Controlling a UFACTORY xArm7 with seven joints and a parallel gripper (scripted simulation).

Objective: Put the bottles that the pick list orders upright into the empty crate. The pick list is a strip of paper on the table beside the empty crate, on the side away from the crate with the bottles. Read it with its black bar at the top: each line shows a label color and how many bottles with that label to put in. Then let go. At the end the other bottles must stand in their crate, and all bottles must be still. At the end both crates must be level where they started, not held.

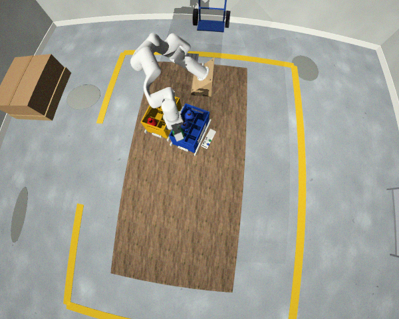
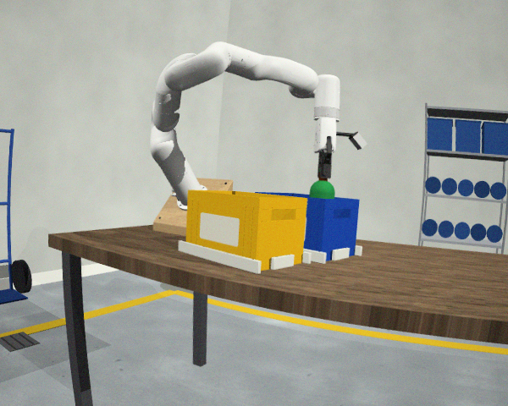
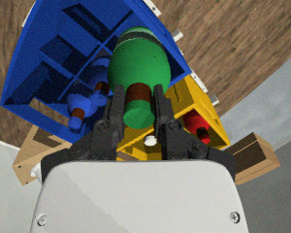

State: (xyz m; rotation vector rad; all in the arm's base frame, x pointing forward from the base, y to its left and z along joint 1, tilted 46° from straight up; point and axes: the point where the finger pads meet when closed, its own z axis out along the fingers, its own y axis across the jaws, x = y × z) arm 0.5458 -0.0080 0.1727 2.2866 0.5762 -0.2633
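Now: the green-label bottle 70 mm below my hand. The rest, counted from my hand: white-label bottle: 150 mm behind, 110 mm to the right, 160 mm below; then blue crate: 70 mm behind, 70 mm to the left, 170 mm below; then blue-label bottle: 90 mm behind, 30 mm to the left, 160 mm below.
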